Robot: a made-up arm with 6 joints. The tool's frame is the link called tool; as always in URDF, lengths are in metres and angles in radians. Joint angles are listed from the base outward.
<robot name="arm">
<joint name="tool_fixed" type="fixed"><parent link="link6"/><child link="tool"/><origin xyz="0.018 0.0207 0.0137" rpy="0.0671 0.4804 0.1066"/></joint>
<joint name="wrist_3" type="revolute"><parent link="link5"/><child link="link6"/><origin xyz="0.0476 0.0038 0.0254" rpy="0 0 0"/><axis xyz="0.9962 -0.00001 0.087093"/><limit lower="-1.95" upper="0.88"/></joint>
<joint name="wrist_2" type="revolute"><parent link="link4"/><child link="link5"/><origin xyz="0.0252 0.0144 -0.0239" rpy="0 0 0"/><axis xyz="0.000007 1 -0.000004"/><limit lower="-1.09" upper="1.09"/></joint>
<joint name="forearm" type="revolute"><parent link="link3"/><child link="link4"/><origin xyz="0.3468 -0.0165 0.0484" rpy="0 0 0"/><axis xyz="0.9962 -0.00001 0.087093"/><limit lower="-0.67" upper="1.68"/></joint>
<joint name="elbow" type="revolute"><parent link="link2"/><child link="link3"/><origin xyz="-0.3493 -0.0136 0.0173" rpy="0 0 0"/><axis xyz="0.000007 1 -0.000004"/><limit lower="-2.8" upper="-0.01"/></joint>
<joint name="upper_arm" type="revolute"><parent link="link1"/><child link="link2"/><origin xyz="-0.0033 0.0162 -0.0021" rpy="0 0 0"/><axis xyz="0.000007 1 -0.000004"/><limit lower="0.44" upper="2.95"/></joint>
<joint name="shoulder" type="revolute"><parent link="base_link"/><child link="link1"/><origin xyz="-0.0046 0.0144 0.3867" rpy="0 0 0"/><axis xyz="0 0 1"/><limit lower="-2.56" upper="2.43"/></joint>
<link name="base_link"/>
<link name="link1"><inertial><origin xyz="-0.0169 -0.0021 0.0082"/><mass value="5.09"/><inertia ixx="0.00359" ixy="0" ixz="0" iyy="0.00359" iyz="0" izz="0.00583"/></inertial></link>
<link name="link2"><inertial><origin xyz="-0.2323 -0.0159 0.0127"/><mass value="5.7"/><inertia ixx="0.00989" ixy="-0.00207" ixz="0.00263" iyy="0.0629" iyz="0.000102" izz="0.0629"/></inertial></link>
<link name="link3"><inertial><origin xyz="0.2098 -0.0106 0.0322"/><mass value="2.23"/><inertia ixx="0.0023" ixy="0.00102" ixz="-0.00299" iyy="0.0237" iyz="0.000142" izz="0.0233"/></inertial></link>
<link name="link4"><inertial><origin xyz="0.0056 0.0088 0.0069"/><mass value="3.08"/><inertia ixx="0.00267" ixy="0" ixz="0.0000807" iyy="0.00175" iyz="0" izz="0.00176"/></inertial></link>
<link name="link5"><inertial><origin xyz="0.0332 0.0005 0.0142"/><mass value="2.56"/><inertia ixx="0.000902" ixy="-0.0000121" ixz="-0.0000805" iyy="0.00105" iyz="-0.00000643" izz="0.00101"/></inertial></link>
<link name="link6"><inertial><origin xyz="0.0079 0.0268 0.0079"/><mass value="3.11"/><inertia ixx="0.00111" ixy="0" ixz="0.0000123" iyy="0.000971" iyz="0" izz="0.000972"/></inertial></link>
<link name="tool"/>
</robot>
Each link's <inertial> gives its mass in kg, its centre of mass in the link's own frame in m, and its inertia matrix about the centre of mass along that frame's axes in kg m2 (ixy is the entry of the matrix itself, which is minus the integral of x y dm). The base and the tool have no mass. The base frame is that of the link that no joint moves.
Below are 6 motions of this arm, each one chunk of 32 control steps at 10 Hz.
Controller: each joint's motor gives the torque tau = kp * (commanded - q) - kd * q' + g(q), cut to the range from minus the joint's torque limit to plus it. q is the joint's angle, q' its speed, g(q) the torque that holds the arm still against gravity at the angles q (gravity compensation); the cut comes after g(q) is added. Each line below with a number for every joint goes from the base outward.
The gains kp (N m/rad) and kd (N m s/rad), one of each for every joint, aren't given. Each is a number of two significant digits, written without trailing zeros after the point. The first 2 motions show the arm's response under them.
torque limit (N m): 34 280 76 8.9 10 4.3
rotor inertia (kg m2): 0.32 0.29 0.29 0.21 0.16 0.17
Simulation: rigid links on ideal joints. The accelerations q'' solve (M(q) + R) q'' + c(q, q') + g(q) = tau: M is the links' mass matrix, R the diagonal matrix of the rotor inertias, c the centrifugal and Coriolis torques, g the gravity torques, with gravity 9.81 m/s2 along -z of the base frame. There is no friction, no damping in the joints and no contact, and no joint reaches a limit. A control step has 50 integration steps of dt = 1/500 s. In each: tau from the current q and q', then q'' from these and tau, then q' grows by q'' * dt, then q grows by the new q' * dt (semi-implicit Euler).
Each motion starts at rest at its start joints. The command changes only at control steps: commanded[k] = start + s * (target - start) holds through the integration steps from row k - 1 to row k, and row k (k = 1, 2, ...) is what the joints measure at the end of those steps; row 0 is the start. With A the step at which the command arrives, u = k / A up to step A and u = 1 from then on. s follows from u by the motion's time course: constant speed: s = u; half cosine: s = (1 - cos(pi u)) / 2; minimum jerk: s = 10 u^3 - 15 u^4 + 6 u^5; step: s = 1 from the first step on.
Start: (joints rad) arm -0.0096 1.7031 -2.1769 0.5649 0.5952 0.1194
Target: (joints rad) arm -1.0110 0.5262 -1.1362 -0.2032 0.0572 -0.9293
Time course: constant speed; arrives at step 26
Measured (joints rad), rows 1 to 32:
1: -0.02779 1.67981 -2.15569 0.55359 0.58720 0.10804
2: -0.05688 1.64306 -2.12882 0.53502 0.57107 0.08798
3: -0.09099 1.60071 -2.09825 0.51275 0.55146 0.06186
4: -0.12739 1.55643 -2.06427 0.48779 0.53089 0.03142
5: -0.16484 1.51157 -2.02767 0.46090 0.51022 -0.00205
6: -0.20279 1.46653 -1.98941 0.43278 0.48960 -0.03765
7: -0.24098 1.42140 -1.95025 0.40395 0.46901 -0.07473
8: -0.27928 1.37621 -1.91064 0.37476 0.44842 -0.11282
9: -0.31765 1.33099 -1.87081 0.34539 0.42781 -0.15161
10: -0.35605 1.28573 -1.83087 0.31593 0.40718 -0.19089
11: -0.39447 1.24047 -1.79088 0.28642 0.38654 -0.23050
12: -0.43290 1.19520 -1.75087 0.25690 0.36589 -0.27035
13: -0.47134 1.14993 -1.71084 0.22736 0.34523 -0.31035
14: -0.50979 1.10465 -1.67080 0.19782 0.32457 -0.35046
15: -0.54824 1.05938 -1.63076 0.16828 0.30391 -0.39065
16: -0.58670 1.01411 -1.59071 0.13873 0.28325 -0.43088
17: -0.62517 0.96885 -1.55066 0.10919 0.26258 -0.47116
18: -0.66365 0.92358 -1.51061 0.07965 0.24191 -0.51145
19: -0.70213 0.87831 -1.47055 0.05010 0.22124 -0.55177
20: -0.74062 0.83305 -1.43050 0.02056 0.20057 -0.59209
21: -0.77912 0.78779 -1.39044 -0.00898 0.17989 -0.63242
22: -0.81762 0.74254 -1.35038 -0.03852 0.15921 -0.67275
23: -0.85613 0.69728 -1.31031 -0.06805 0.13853 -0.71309
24: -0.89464 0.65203 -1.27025 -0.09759 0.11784 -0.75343
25: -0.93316 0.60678 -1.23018 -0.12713 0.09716 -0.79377
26: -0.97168 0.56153 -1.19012 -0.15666 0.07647 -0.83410
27: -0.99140 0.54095 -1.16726 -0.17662 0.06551 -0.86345
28: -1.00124 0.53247 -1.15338 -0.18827 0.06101 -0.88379
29: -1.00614 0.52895 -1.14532 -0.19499 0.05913 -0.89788
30: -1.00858 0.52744 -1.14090 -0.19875 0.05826 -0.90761
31: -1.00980 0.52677 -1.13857 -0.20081 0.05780 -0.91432
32: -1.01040 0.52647 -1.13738 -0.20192 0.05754 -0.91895
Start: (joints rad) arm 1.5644 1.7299 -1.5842 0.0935 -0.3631 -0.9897
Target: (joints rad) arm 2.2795 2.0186 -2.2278 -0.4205 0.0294 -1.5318
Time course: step
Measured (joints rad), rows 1 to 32:
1: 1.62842 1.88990 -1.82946 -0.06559 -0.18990 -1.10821
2: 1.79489 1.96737 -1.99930 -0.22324 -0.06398 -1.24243
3: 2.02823 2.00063 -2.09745 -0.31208 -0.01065 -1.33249
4: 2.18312 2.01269 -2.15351 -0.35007 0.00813 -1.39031
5: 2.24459 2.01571 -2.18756 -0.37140 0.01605 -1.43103
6: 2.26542 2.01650 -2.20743 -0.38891 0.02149 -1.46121
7: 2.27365 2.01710 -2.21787 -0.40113 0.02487 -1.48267
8: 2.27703 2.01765 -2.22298 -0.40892 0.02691 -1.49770
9: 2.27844 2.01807 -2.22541 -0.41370 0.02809 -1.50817
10: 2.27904 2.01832 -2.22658 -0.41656 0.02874 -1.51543
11: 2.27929 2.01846 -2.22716 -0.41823 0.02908 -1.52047
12: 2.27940 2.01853 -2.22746 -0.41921 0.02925 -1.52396
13: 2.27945 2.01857 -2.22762 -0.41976 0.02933 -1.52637
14: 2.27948 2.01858 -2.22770 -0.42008 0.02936 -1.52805
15: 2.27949 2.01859 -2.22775 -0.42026 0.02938 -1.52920
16: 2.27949 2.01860 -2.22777 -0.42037 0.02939 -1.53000
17: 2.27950 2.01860 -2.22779 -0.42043 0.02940 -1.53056
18: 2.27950 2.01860 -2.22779 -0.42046 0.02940 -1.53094
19: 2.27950 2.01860 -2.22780 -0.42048 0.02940 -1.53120
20: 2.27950 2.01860 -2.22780 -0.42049 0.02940 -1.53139
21: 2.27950 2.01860 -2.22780 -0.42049 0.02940 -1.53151
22: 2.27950 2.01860 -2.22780 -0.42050 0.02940 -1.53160
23: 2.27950 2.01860 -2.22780 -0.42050 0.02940 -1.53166
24: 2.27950 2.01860 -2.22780 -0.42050 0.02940 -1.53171
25: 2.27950 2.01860 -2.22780 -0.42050 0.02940 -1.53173
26: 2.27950 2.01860 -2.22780 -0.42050 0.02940 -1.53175
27: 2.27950 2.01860 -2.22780 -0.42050 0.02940 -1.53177
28: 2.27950 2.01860 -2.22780 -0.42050 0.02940 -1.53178
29: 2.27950 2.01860 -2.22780 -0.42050 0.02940 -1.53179
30: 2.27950 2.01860 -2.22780 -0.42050 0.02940 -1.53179
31: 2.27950 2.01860 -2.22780 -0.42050 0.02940 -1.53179
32: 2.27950 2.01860 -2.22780 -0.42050 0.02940 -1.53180
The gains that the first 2 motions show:
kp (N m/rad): 810 1600 290 38 70 42
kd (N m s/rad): 120 200 52 7.9 10 12
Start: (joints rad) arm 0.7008 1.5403 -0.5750 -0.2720 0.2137 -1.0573
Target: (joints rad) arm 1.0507 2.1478 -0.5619 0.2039 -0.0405 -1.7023
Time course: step
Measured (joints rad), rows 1 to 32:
1: 0.82858 1.85987 -0.60118 -0.13523 0.08714 -1.18641
2: 0.94256 2.02415 -0.58278 0.01175 0.01775 -1.34344
3: 0.99807 2.09486 -0.56904 0.09450 -0.01170 -1.45348
4: 1.02503 2.12515 -0.56322 0.14107 -0.02598 -1.52995
5: 1.03816 2.13810 -0.56148 0.16782 -0.03327 -1.58294
6: 1.04457 2.14364 -0.56124 0.18324 -0.03697 -1.61965
7: 1.04770 2.14601 -0.56140 0.19210 -0.03881 -1.64508
8: 1.04923 2.14703 -0.56158 0.19717 -0.03971 -1.66268
9: 1.04998 2.14747 -0.56172 0.20007 -0.04013 -1.67488
10: 1.05034 2.14766 -0.56180 0.20172 -0.04033 -1.68332
11: 1.05052 2.14774 -0.56185 0.20265 -0.04042 -1.68916
12: 1.05061 2.14777 -0.56187 0.20319 -0.04047 -1.69321
13: 1.05066 2.14779 -0.56189 0.20349 -0.04048 -1.69601
14: 1.05068 2.14779 -0.56189 0.20367 -0.04049 -1.69795
15: 1.05069 2.14780 -0.56190 0.20377 -0.04050 -1.69929
16: 1.05069 2.14780 -0.56190 0.20382 -0.04050 -1.70021
17: 1.05070 2.14780 -0.56190 0.20385 -0.04050 -1.70086
18: 1.05070 2.14780 -0.56190 0.20387 -0.04050 -1.70130
19: 1.05070 2.14780 -0.56190 0.20388 -0.04050 -1.70161
20: 1.05070 2.14780 -0.56190 0.20389 -0.04050 -1.70182
21: 1.05070 2.14780 -0.56190 0.20389 -0.04050 -1.70197
22: 1.05070 2.14780 -0.56190 0.20390 -0.04050 -1.70207
23: 1.05070 2.14780 -0.56190 0.20390 -0.04050 -1.70214
24: 1.05070 2.14780 -0.56190 0.20390 -0.04050 -1.70219
25: 1.05070 2.14780 -0.56190 0.20390 -0.04050 -1.70222
26: 1.05070 2.14780 -0.56190 0.20390 -0.04050 -1.70225
27: 1.05070 2.14780 -0.56190 0.20390 -0.04050 -1.70226
28: 1.05070 2.14780 -0.56190 0.20390 -0.04050 -1.70227
29: 1.05070 2.14780 -0.56190 0.20390 -0.04050 -1.70228
30: 1.05070 2.14780 -0.56190 0.20390 -0.04050 -1.70229
31: 1.05070 2.14780 -0.56190 0.20390 -0.04050 -1.70229
32: 1.05070 2.14780 -0.56190 0.20390 -0.04050 -1.70229

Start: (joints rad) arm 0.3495 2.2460 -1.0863 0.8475 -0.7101 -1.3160
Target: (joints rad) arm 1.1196 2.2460 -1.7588 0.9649 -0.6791 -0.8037
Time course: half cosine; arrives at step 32
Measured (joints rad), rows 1 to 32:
1: 0.35034 2.24602 -1.08686 0.84764 -0.71007 -1.31569
2: 0.35341 2.24607 -1.08904 0.84810 -0.70994 -1.31445
3: 0.35949 2.24610 -1.09365 0.84893 -0.70968 -1.31182
4: 0.36889 2.24612 -1.10105 0.85018 -0.70927 -1.30748
5: 0.38166 2.24613 -1.11137 0.85190 -0.70873 -1.30125
6: 0.39777 2.24612 -1.12462 0.85410 -0.70806 -1.29302
7: 0.41709 2.24611 -1.14071 0.85678 -0.70726 -1.28279
8: 0.43945 2.24610 -1.15950 0.85993 -0.70634 -1.27057
9: 0.46465 2.24609 -1.18082 0.86351 -0.70530 -1.25642
10: 0.49244 2.24608 -1.20447 0.86751 -0.70416 -1.24047
11: 0.52257 2.24607 -1.23023 0.87187 -0.70293 -1.22282
12: 0.55474 2.24605 -1.25783 0.87656 -0.70161 -1.20364
13: 0.58865 2.24604 -1.28701 0.88154 -0.70022 -1.18311
14: 0.62397 2.24602 -1.31750 0.88675 -0.69878 -1.16140
15: 0.66036 2.24600 -1.34900 0.89214 -0.69729 -1.13874
16: 0.69748 2.24598 -1.38119 0.89765 -0.69576 -1.11532
17: 0.73497 2.24596 -1.41378 0.90324 -0.69423 -1.09137
18: 0.77246 2.24594 -1.44644 0.90885 -0.69269 -1.06713
19: 0.80960 2.24591 -1.47886 0.91442 -0.69118 -1.04282
20: 0.84603 2.24588 -1.51074 0.91991 -0.68969 -1.01868
21: 0.88138 2.24586 -1.54176 0.92525 -0.68825 -0.99494
22: 0.91533 2.24583 -1.57163 0.93041 -0.68688 -0.97183
23: 0.94754 2.24580 -1.60006 0.93532 -0.68558 -0.94957
24: 0.97771 2.24577 -1.62679 0.93995 -0.68437 -0.92837
25: 1.00552 2.24574 -1.65155 0.94426 -0.68326 -0.90844
26: 1.03073 2.24571 -1.67412 0.94820 -0.68226 -0.88997
27: 1.05308 2.24568 -1.69426 0.95173 -0.68139 -0.87313
28: 1.07236 2.24566 -1.71180 0.95483 -0.68064 -0.85809
29: 1.08837 2.24565 -1.72656 0.95747 -0.68003 -0.84500
30: 1.10098 2.24563 -1.73841 0.95962 -0.67956 -0.83397
31: 1.11005 2.24563 -1.74722 0.96126 -0.67923 -0.82511
32: 1.11549 2.24563 -1.75290 0.96237 -0.67905 -0.81852

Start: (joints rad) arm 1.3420 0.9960 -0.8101 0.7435 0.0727 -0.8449
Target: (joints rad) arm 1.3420 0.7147 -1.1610 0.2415 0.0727 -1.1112
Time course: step
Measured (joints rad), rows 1 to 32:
1: 1.34189 0.84982 -0.86668 0.57386 0.08489 -0.91833
2: 1.34205 0.77161 -1.01180 0.43476 0.07427 -0.97649
3: 1.34209 0.73633 -1.09501 0.35976 0.06649 -1.01594
4: 1.34208 0.72224 -1.13316 0.31366 0.06604 -1.04423
5: 1.34205 0.71714 -1.14930 0.28471 0.06801 -1.06442
6: 1.34203 0.71543 -1.15595 0.26690 0.06993 -1.07868
7: 1.34201 0.71490 -1.15871 0.25623 0.07122 -1.08865
8: 1.34200 0.71475 -1.15990 0.24996 0.07196 -1.09558
9: 1.34200 0.71471 -1.16045 0.24633 0.07234 -1.10039
10: 1.34200 0.71470 -1.16071 0.24425 0.07253 -1.10372
11: 1.34200 0.71470 -1.16084 0.24306 0.07262 -1.10602
12: 1.34200 0.71470 -1.16091 0.24238 0.07267 -1.10762
13: 1.34200 0.71470 -1.16095 0.24200 0.07269 -1.10872
14: 1.34200 0.71470 -1.16097 0.24178 0.07269 -1.10949
15: 1.34200 0.71470 -1.16098 0.24166 0.07270 -1.11001
16: 1.34200 0.71470 -1.16099 0.24159 0.07270 -1.11038
17: 1.34200 0.71470 -1.16099 0.24155 0.07270 -1.11063
18: 1.34200 0.71470 -1.16100 0.24153 0.07270 -1.11081
19: 1.34200 0.71470 -1.16100 0.24152 0.07270 -1.11093
20: 1.34200 0.71470 -1.16100 0.24151 0.07270 -1.11101
21: 1.34200 0.71470 -1.16100 0.24150 0.07270 -1.11107
22: 1.34200 0.71470 -1.16100 0.24150 0.07270 -1.11111
23: 1.34200 0.71470 -1.16100 0.24150 0.07270 -1.11114
24: 1.34200 0.71470 -1.16100 0.24150 0.07270 -1.11116
25: 1.34200 0.71470 -1.16100 0.24150 0.07270 -1.11117
26: 1.34200 0.71470 -1.16100 0.24150 0.07270 -1.11118
27: 1.34200 0.71470 -1.16100 0.24150 0.07270 -1.11119
28: 1.34200 0.71470 -1.16100 0.24150 0.07270 -1.11119
29: 1.34200 0.71470 -1.16100 0.24150 0.07270 -1.11119
30: 1.34200 0.71470 -1.16100 0.24150 0.07270 -1.11120
31: 1.34200 0.71470 -1.16100 0.24150 0.07270 -1.11120
32: 1.34200 0.71470 -1.16100 0.24150 0.07270 -1.11120

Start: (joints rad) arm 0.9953 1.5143 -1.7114 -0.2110 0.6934 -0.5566
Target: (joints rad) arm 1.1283 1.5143 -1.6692 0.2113 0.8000 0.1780
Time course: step
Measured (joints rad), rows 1 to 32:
1: 1.05055 1.51382 -1.69561 -0.10271 0.74538 -0.45417
2: 1.09203 1.51491 -1.68160 0.03254 0.77614 -0.26252
3: 1.11158 1.51483 -1.67540 0.11219 0.78954 -0.12694
4: 1.12059 1.51455 -1.67268 0.15638 0.79531 -0.03308
5: 1.12475 1.51438 -1.67129 0.18083 0.79782 0.03191
6: 1.12666 1.51431 -1.67048 0.19436 0.79896 0.07689
7: 1.12754 1.51430 -1.66998 0.20186 0.79949 0.10803
8: 1.12795 1.51430 -1.66967 0.20603 0.79974 0.12958
9: 1.12813 1.51430 -1.66948 0.20835 0.79986 0.14449
10: 1.12822 1.51430 -1.66937 0.20965 0.79993 0.15481
11: 1.12826 1.51430 -1.66930 0.21038 0.79996 0.16196
12: 1.12828 1.51430 -1.66926 0.21078 0.79997 0.16690
13: 1.12829 1.51430 -1.66924 0.21101 0.79998 0.17032
14: 1.12829 1.51430 -1.66922 0.21114 0.79999 0.17268
15: 1.12830 1.51430 -1.66921 0.21121 0.79999 0.17432
16: 1.12830 1.51430 -1.66921 0.21125 0.80000 0.17545
17: 1.12830 1.51430 -1.66921 0.21127 0.80000 0.17624
18: 1.12830 1.51430 -1.66920 0.21128 0.80000 0.17678
19: 1.12830 1.51430 -1.66920 0.21129 0.80000 0.17716
20: 1.12830 1.51430 -1.66920 0.21130 0.80000 0.17742
21: 1.12830 1.51430 -1.66920 0.21130 0.80000 0.17760
22: 1.12830 1.51430 -1.66920 0.21130 0.80000 0.17772
23: 1.12830 1.51430 -1.66920 0.21130 0.80000 0.17781
24: 1.12830 1.51430 -1.66920 0.21130 0.80000 0.17787
25: 1.12830 1.51430 -1.66920 0.21130 0.80000 0.17791
26: 1.12830 1.51430 -1.66920 0.21130 0.80000 0.17794
27: 1.12830 1.51430 -1.66920 0.21130 0.80000 0.17796
28: 1.12830 1.51430 -1.66920 0.21130 0.80000 0.17797
29: 1.12830 1.51430 -1.66920 0.21130 0.80000 0.17798
30: 1.12830 1.51430 -1.66920 0.21130 0.80000 0.17799
31: 1.12830 1.51430 -1.66920 0.21130 0.80000 0.17799
32: 1.12830 1.51430 -1.66920 0.21130 0.80000 0.17799

